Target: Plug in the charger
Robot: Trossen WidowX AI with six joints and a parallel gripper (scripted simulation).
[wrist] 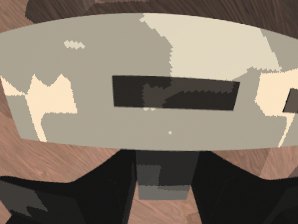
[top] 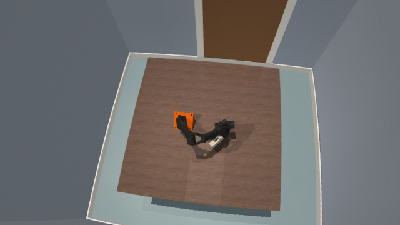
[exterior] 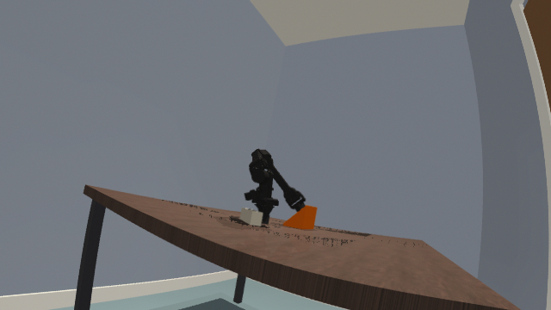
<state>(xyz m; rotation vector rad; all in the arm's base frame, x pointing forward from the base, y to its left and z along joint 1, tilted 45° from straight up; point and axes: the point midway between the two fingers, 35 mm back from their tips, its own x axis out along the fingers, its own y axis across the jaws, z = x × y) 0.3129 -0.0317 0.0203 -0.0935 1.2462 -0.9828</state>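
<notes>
The two-prong charger lies 1 cm to the right of my gripper tip, 1 cm ahead of it and 1 cm above it.
</notes>
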